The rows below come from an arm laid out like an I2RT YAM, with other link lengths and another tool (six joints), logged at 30 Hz.
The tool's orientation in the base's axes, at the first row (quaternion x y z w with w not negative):
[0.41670 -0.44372 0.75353 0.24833]
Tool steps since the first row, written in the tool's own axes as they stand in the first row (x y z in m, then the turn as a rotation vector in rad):
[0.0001 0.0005 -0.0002 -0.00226 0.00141 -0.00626]
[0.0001 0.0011 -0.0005 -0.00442 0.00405 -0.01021]
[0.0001 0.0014 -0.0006 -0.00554 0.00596 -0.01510]
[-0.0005 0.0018 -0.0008 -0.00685 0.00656 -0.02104]
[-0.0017 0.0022 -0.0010 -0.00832 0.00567 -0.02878]
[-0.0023 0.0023 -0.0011 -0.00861 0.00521 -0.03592]
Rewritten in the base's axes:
[-0.0005 -0.0001 -0.0002 -0.00240 0.00479 -0.00419]
[-0.0011 -0.0001 -0.0006 -0.00484 0.00697 -0.00826]
[-0.0013 -0.0002 -0.0007 -0.00766 0.01032 -0.01136]
[-0.0014 -0.0002 -0.0015 -0.00983 0.01523 -0.01429]
[-0.0011 -0.0002 -0.0027 -0.01155 0.02243 -0.01713]
[-0.0009 -0.0002 -0.0033 -0.01396 0.02890 -0.01901]

